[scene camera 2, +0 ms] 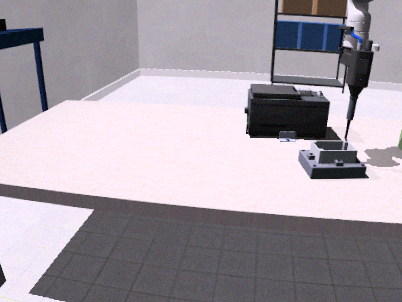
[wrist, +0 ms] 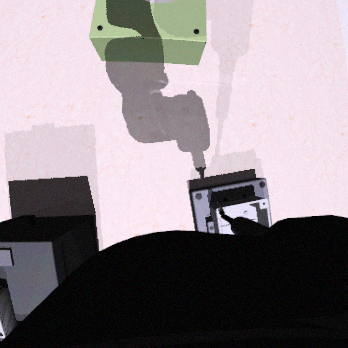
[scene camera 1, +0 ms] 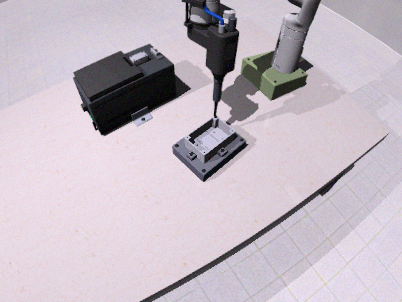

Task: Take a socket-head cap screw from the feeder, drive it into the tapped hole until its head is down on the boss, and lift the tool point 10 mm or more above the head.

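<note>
My screwdriver (scene camera 1: 215, 117) (scene camera 2: 346, 139) (wrist: 221, 212) points down, its thin bit ending at or just above the top of a corner boss at the far corner of the open light-grey housing (scene camera 1: 196, 149) (scene camera 2: 334, 156). Contact cannot be made out. No screw can be told apart at the bit's tip or in the boss; the tapped hole is too small to see. The housing sits on a dark grey fixture plate (scene camera 1: 203, 173) (scene camera 2: 337, 172) (wrist: 199, 212). The black feeder (scene camera 1: 135, 95) (scene camera 2: 287, 117) (wrist: 37, 275) stands apart from it. In the wrist view the dark tool body hides the near part of the housing.
The green arm base (scene camera 1: 272, 85) (wrist: 150, 50) stands behind the housing. A small metal bracket (scene camera 1: 142, 117) (scene camera 2: 287, 136) sits at the feeder's front foot. A shelf rack (scene camera 2: 273, 50) with blue bins (scene camera 2: 312, 36) stands behind the table. Arm shadows fall beside the fixture.
</note>
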